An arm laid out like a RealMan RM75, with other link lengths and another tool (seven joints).
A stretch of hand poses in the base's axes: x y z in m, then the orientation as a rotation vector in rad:
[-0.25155 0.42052 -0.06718 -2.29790 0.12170 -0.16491]
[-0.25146 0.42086 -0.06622 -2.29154 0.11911 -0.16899]
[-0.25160 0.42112 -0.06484 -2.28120 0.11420 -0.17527]
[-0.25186 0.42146 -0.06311 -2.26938 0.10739 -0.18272]
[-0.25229 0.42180 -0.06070 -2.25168 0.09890 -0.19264]
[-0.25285 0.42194 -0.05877 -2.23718 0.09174 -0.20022]
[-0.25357 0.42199 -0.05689 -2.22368 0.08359 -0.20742]
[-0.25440 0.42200 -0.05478 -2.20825 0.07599 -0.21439]
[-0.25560 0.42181 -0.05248 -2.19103 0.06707 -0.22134]
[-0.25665 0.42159 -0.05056 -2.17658 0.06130 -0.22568]
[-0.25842 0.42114 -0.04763 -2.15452 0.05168 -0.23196]
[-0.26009 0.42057 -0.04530 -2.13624 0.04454 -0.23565]
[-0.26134 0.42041 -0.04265 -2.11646 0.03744 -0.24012]
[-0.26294 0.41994 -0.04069 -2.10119 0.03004 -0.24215]
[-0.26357 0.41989 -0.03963 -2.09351 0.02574 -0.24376]
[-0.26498 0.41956 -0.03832 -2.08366 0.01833 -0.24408]
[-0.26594 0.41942 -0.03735 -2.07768 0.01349 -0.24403]
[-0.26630 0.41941 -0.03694 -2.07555 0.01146 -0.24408]
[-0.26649 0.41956 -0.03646 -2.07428 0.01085 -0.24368]
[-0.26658 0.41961 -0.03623 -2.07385 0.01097 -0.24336]
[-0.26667 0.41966 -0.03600 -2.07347 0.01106 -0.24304]
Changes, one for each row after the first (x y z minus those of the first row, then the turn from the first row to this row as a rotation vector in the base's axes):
[0.00009 0.00034 0.00096 0.00593 -0.00433 0.00062]
[-0.00005 0.00060 0.00234 0.01556 -0.01137 0.00224]
[-0.00031 0.00094 0.00407 0.02651 -0.02003 0.00488]
[-0.00074 0.00128 0.00648 0.04298 -0.03162 0.00801]
[-0.00130 0.00142 0.00841 0.05649 -0.04083 0.01091]
[-0.00202 0.00147 0.01029 0.06897 -0.05005 0.01466]
[-0.00285 0.00148 0.01240 0.08337 -0.05915 0.01811]
[-0.00405 0.00129 0.01470 0.09947 -0.06891 0.02258]
[-0.00510 0.00107 0.01662 0.11316 -0.07547 0.02558]
[-0.00687 0.00062 0.01955 0.13404 -0.08558 0.03089]
[-0.00854 0.00005 0.02188 0.15150 -0.09261 0.03521]
[-0.00979 -0.00011 0.02453 0.17034 -0.10041 0.03927]
[-0.01139 -0.00058 0.02649 0.18495 -0.10605 0.04435]
[-0.01202 -0.00063 0.02755 0.19219 -0.10954 0.04714]
[-0.01343 -0.00096 0.02886 0.20158 -0.11335 0.05277]
[-0.01439 -0.00110 0.02983 0.20729 -0.11560 0.05653]
[-0.01475 -0.00111 0.03024 0.20930 -0.11656 0.05808]
[-0.01494 -0.00096 0.03072 0.21057 -0.11661 0.05870]
[-0.01503 -0.00091 0.03095 0.21104 -0.11637 0.05873]
[-0.01512 -0.00086 0.03118 0.21146 -0.11615 0.05878]

